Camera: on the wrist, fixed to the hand. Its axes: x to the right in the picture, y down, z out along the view.
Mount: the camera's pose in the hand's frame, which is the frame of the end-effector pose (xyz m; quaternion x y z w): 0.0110 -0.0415 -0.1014 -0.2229 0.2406 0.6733 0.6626
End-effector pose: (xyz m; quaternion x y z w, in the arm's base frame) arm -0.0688 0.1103 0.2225 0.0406 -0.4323 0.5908 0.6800
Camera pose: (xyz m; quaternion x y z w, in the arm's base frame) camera 0.0200 0.1638 0.1852 -0.5579 -0.2819 0.7627 0.1659
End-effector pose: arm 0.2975 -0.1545 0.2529 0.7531 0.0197 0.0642 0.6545
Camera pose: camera 0.2982 -0.0476 0.2264 0.3509 -0.3508 0.6688 0.5536
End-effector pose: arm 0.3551 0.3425 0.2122 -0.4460 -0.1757 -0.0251 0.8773
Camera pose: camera 0.3861 0.2386 0.1931 -0.6033 0.4005 0.4276 0.5411
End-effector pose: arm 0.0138 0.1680 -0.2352 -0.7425 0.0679 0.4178 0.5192
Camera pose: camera 0.0988 0.1065 -0.2018 0.6625 -0.5767 -0.4629 0.1191
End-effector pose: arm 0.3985 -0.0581 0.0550 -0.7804 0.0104 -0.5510 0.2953
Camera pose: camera 0.3022 -0.0732 0.1061 -0.4434 0.7262 -0.3517 0.3902
